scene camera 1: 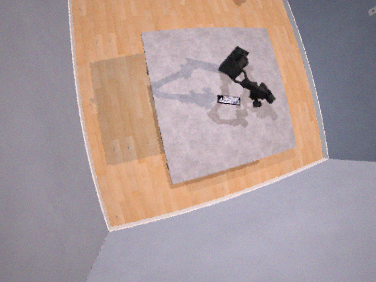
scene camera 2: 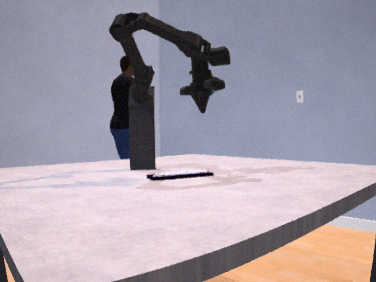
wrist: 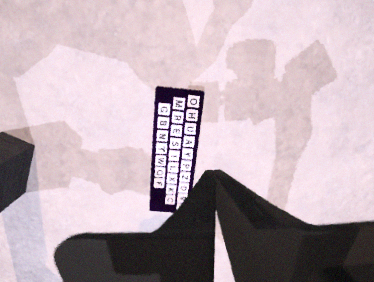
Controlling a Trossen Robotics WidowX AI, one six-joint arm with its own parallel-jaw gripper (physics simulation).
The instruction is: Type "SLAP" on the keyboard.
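Where they show: gripper, fingertip midpoint: (scene camera 1: 249, 97) (scene camera 2: 202, 113) (wrist: 212, 177); arm's base at its link origin: (scene camera 1: 239, 54) (scene camera 2: 140, 95).
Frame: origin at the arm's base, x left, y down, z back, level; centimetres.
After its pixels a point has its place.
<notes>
The keyboard (scene camera 1: 229, 100) {y 28.2, x -9.3, z -26.5 cm} (scene camera 2: 181, 175) {y 28.6, x -11.6, z -28.7 cm} (wrist: 170, 150) {y 28.1, x -7.5, z -26.3 cm} lies flat on the table, dark with white keys. In the wrist view its letters are turned sideways, in three columns. The S key (wrist: 175, 143) {y 27.9, x -6.7, z -27.5 cm} and L key (wrist: 172, 167) {y 27.9, x -10.2, z -25.4 cm} are in the middle column; the A key (wrist: 188, 141) {y 27.9, x -7.2, z -29.4 cm} and P key (wrist: 185, 165) {y 27.9, x -10.7, z -27.4 cm} are in the right column. My gripper (scene camera 2: 202, 110) {y 8.6, x -3.2, z -31.8 cm} (wrist: 212, 177) {y 8.6, x -3.2, z -31.8 cm} is shut and empty, pointing down high above the table. In the wrist view its tips appear right of the keyboard's lower part, and a finger covers its lower right corner.
The table (scene camera 1: 200, 150) {y 29.5, x -52.0, z -52.4 cm} (scene camera 2: 100, 225) {y 29.6, x -62.6, z -50.0 cm} carries the arm's base column (scene camera 2: 142, 135) {y 15.9, x -1.4, z -2.1 cm}, which stands behind the keyboard in scene camera 2. A person (scene camera 2: 120, 100) stands behind the column. Arm shadows fall on the table around the keyboard.
</notes>
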